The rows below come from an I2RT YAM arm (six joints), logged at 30 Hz.
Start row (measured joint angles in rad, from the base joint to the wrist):
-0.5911, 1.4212, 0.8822, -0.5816, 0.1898, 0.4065
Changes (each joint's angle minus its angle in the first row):
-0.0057, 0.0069, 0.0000, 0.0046, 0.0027, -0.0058
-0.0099, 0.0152, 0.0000, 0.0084, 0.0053, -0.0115
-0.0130, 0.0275, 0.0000, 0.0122, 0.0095, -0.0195
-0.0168, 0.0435, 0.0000, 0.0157, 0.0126, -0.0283
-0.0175, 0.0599, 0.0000, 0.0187, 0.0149, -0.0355
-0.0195, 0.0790, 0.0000, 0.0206, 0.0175, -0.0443
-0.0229, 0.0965, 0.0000, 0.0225, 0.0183, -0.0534
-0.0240, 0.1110, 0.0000, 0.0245, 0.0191, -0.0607
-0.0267, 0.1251, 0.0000, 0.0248, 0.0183, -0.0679
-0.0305, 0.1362, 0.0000, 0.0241, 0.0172, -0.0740
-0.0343, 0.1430, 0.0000, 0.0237, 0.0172, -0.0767
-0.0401, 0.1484, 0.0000, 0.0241, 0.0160, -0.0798
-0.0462, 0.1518, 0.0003, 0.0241, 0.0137, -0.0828
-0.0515, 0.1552, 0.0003, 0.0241, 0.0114, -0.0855
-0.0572, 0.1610, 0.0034, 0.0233, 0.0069, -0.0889
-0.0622, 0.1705, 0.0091, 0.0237, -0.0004, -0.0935
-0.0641, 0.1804, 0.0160, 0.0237, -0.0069, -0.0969
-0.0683, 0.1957, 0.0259, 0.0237, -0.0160, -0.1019
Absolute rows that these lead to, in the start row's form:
-0.5968, 1.4281, 0.8822, -0.5770, 0.1925, 0.4007
-0.6010, 1.4364, 0.8822, -0.5732, 0.1951, 0.3950
-0.6041, 1.4487, 0.8822, -0.5694, 0.1993, 0.3870
-0.6079, 1.4647, 0.8822, -0.5659, 0.2024, 0.3782
-0.6086, 1.4811, 0.8822, -0.5629, 0.2047, 0.3710
-0.6106, 1.5002, 0.8822, -0.5610, 0.2073, 0.3622
-0.6140, 1.5177, 0.8822, -0.5591, 0.2081, 0.3531
-0.6151, 1.5322, 0.8822, -0.5571, 0.2089, 0.3458
-0.6178, 1.5463, 0.8822, -0.5568, 0.2081, 0.3386
-0.6216, 1.5574, 0.8822, -0.5575, 0.2070, 0.3325
-0.6254, 1.5642, 0.8822, -0.5579, 0.2070, 0.3298
-0.6312, 1.5696, 0.8822, -0.5575, 0.2058, 0.3267
-0.6373, 1.5730, 0.8825, -0.5575, 0.2035, 0.3237
-0.6426, 1.5764, 0.8825, -0.5575, 0.2012, 0.3210
-0.6483, 1.5822, 0.8856, -0.5583, 0.1967, 0.3176
-0.6533, 1.5917, 0.8913, -0.5579, 0.1894, 0.3130
-0.6552, 1.6016, 0.8982, -0.5579, 0.1829, 0.3096
-0.6594, 1.6169, 0.9081, -0.5579, 0.1738, 0.3046

